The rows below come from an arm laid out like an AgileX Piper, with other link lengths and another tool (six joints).
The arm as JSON. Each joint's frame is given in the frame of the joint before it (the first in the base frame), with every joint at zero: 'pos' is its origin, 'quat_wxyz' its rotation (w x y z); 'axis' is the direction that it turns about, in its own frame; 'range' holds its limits. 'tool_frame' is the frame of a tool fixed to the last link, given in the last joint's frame.
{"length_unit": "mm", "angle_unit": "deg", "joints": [
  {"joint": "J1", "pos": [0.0, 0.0, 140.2], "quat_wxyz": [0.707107, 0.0, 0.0, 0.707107], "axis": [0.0, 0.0, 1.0], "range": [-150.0, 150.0]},
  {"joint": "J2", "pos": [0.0, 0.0, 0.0], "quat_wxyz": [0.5, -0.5, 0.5, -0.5], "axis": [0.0, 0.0, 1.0], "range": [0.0, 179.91]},
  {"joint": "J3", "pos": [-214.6, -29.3, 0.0], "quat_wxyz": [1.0, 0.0, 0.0, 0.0], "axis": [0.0, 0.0, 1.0], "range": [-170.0, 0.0]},
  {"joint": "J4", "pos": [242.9, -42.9, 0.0], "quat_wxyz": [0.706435, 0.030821, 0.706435, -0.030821], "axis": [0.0, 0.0, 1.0], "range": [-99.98, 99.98]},
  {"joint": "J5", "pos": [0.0, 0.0, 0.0], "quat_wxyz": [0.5, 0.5, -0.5, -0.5], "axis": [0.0, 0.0, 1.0], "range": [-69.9, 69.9]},
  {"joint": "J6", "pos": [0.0, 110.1, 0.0], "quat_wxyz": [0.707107, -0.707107, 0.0, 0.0], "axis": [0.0, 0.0, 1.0], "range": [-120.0, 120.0]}
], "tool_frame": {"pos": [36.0, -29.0, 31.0], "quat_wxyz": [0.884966, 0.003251, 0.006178, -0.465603]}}
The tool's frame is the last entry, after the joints.
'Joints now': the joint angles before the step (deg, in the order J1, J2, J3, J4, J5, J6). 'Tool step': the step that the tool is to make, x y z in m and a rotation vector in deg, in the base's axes. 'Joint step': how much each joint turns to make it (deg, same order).
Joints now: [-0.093, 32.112, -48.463, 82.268, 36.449, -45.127]
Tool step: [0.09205, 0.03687, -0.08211, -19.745, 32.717, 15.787]
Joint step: [0.219, 28.151, -14.982, -25.422, 25.670, 15.103]
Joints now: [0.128, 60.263, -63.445, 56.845, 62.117, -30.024]
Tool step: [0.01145, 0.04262, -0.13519, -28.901, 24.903, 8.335]
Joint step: [16.676, 15.897, -1.014, -31.874, 5.965, 16.282]
